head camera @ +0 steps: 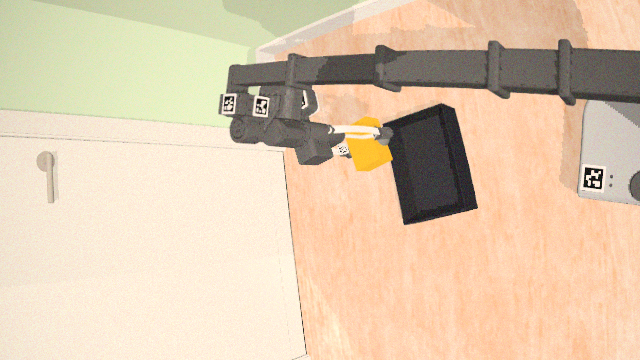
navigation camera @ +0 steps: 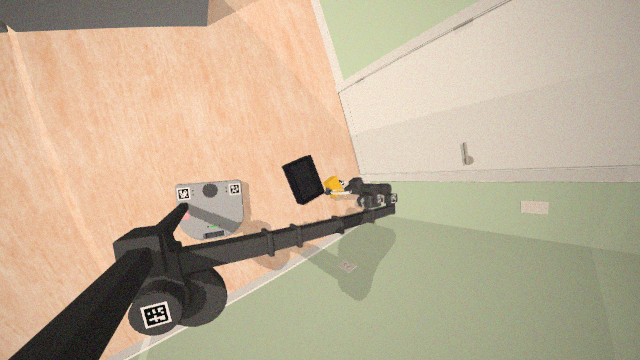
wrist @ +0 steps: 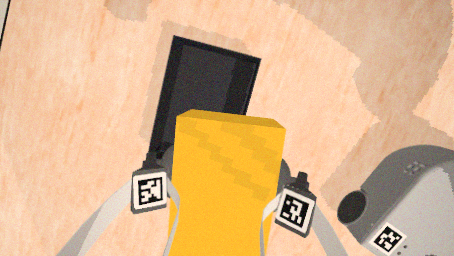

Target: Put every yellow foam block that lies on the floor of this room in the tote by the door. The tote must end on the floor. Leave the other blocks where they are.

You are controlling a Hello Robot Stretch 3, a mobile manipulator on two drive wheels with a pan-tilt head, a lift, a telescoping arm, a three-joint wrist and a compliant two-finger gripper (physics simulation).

Labels:
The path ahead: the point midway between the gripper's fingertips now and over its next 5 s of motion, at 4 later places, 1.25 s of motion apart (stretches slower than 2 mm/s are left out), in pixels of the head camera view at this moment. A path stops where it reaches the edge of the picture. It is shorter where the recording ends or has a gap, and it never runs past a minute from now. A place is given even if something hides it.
The gripper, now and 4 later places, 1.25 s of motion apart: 373,143; 386,146; 412,149; 425,151; 434,153

